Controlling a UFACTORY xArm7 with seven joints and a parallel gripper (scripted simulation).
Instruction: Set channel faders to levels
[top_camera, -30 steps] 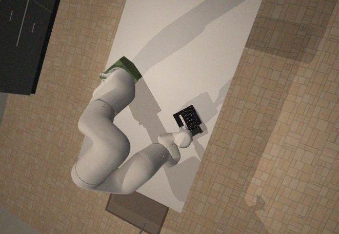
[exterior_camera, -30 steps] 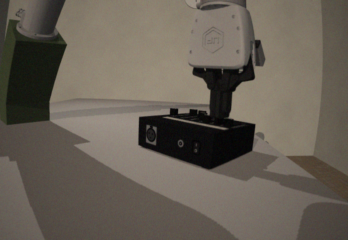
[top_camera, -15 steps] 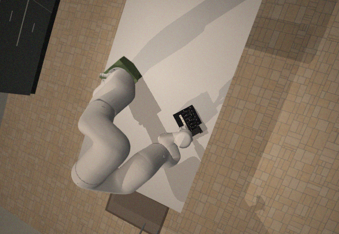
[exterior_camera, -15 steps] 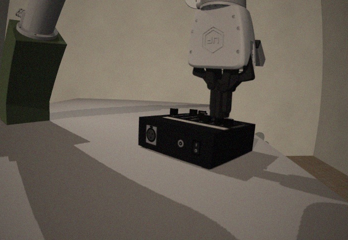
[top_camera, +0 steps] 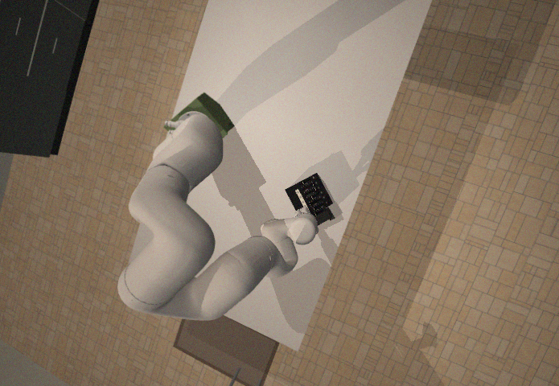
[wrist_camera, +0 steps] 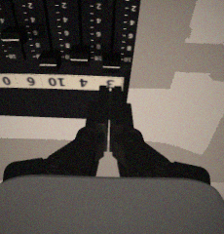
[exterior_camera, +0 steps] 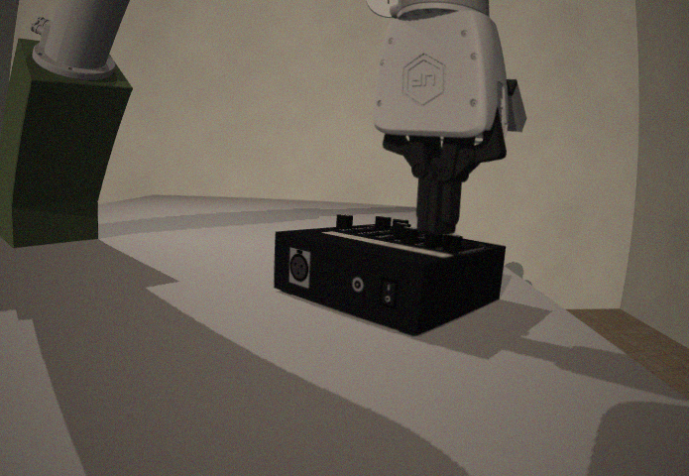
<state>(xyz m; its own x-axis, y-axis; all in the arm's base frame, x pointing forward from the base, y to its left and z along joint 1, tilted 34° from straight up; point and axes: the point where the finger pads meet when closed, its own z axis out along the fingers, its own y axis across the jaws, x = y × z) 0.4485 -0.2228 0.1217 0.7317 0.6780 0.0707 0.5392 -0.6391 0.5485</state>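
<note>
The master fader cap lies 50 mm behind my hand, 130 mm to the left of it and 30 mm below it.
</note>
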